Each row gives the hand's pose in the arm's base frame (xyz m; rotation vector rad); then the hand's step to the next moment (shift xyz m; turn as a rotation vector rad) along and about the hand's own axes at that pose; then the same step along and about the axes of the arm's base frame.
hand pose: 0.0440 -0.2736 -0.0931 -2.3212 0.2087 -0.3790
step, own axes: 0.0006 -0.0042 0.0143 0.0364 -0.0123 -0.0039
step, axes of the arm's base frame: 0.0055 0.0123 -0.0064 0.0335 -0.0035 0.0190
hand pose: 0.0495 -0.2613 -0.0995 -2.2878 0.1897 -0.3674
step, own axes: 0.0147 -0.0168 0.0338 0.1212 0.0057 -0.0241
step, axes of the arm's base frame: 0.0251 0.0311 -0.0063 0.1069 -0.0510 0.0358
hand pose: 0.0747 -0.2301 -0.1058 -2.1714 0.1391 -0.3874
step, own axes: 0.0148 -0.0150 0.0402 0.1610 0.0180 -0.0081
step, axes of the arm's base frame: 0.0264 0.0363 -0.0066 0.1502 -0.0554 0.0261
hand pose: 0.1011 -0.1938 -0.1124 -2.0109 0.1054 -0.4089
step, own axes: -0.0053 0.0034 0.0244 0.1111 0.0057 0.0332
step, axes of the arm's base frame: 0.0034 0.0205 -0.0142 0.1158 -0.0021 0.0081
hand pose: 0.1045 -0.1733 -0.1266 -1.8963 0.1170 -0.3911
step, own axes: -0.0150 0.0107 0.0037 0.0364 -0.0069 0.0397
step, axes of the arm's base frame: -0.0117 0.0035 -0.0142 0.0463 0.0282 0.0020
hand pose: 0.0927 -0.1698 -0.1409 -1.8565 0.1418 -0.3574
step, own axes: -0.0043 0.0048 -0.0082 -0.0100 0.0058 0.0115
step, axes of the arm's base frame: -0.0063 -0.0078 -0.0031 -0.0054 0.0114 -0.0104
